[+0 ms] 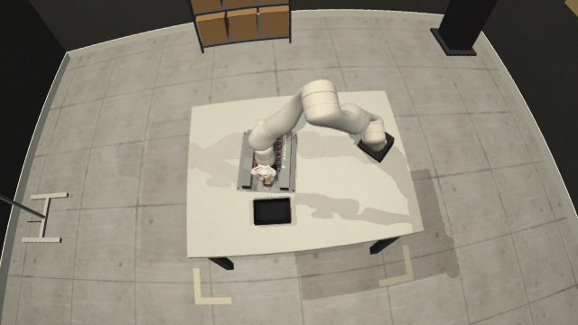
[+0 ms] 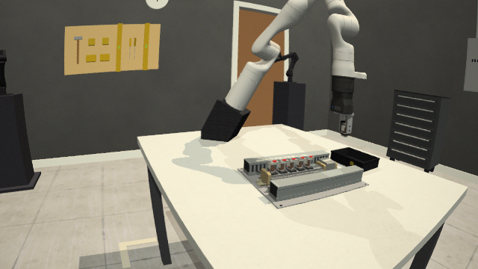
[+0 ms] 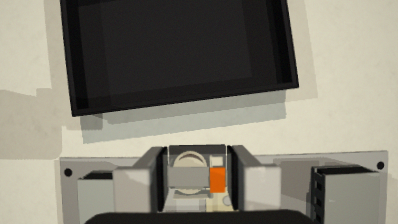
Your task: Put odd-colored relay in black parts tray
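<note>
The black parts tray lies 9 cm to the left of my hand and 13 cm below it. From my hand the other things lie so: relay panel: 1 cm behind, 17 cm to the right, 12 cm below; clear relay: 1 cm below.
</note>
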